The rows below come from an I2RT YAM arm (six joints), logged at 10 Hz.
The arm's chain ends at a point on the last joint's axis. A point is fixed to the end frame.
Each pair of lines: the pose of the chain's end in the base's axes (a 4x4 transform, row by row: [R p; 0 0 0 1], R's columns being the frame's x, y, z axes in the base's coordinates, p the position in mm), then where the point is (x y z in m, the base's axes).
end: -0.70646 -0.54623 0.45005 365.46; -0.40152 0.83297 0.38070 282.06; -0.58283 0.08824 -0.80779 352.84; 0 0 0 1
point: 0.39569 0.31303 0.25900
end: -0.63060 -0.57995 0.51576 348.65; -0.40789 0.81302 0.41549 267.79; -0.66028 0.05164 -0.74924 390.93; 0 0 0 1
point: 0.38709 0.30213 0.30136
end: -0.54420 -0.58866 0.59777 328.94; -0.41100 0.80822 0.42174 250.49; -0.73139 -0.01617 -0.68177 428.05; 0 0 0 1
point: 0.37747 0.28539 0.34375
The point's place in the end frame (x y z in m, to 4 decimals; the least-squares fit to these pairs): 0.0209 0.0010 0.1012
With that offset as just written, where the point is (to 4 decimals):
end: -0.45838 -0.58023 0.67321 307.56; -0.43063 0.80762 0.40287 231.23; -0.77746 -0.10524 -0.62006 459.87; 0 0 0 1
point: 0.3655 0.2638 0.3808
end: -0.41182 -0.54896 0.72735 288.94; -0.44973 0.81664 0.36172 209.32; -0.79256 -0.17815 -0.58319 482.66; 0 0 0 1
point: 0.3534 0.2373 0.4069
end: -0.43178 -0.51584 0.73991 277.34; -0.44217 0.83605 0.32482 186.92; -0.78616 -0.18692 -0.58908 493.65; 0 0 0 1
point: 0.3427 0.2114 0.4174
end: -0.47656 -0.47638 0.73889 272.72; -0.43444 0.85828 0.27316 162.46; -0.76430 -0.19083 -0.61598 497.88; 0 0 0 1
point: 0.3371 0.1819 0.4194
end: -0.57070 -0.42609 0.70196 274.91; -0.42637 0.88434 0.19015 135.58; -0.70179 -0.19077 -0.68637 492.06; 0 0 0 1
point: 0.3336 0.1468 0.4077
